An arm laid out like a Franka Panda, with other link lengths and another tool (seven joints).
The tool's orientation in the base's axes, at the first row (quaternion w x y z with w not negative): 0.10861 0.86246 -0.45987 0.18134
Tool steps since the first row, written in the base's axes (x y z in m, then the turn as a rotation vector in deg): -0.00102 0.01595 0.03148 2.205 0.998 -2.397; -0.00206 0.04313 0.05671 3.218 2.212 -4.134; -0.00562 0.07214 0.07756 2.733 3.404 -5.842; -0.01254 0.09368 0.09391 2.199 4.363 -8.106; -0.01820 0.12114 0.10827 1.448 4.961 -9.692; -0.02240 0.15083 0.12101 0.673 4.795 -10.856
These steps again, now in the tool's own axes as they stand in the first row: 0.00045 -0.00733 -0.03453 -0.614 -2.438 2.299; -0.01016 -0.02099 -0.06735 -1.728 -3.989 3.666; -0.02525 -0.03365 -0.09737 -3.580 -4.280 4.696; -0.03828 -0.03948 -0.12136 -5.510 -4.412 6.305; -0.05594 -0.04966 -0.14537 -6.999 -4.151 7.377; -0.07522 -0.06234 -0.16838 -7.751 -3.437 8.331
